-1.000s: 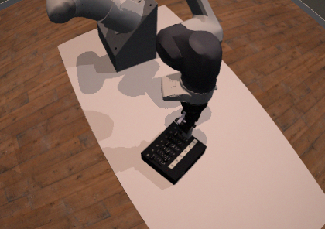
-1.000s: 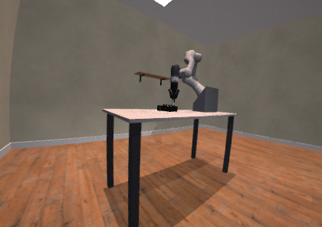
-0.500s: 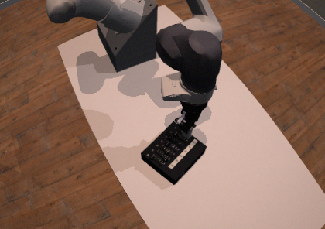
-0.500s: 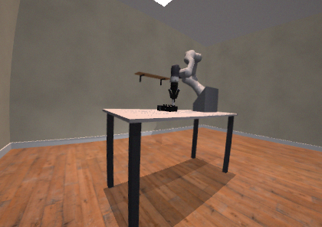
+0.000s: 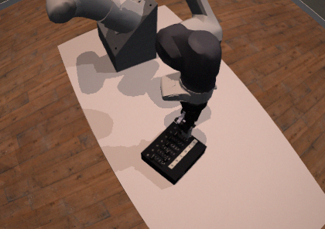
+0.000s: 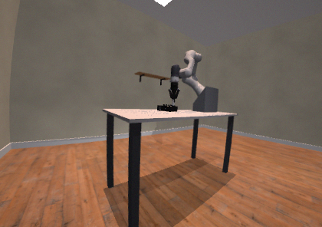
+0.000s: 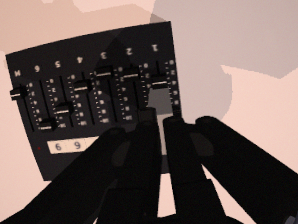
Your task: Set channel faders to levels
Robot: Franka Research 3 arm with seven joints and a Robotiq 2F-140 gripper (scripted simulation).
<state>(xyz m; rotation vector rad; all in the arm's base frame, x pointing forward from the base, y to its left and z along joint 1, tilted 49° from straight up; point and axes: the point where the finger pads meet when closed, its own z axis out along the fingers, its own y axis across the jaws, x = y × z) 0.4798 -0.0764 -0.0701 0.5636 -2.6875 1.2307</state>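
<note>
Right now the master fader is 13 cm to the right of my hand, 3 cm below it and 3 cm ahead of it.
</note>
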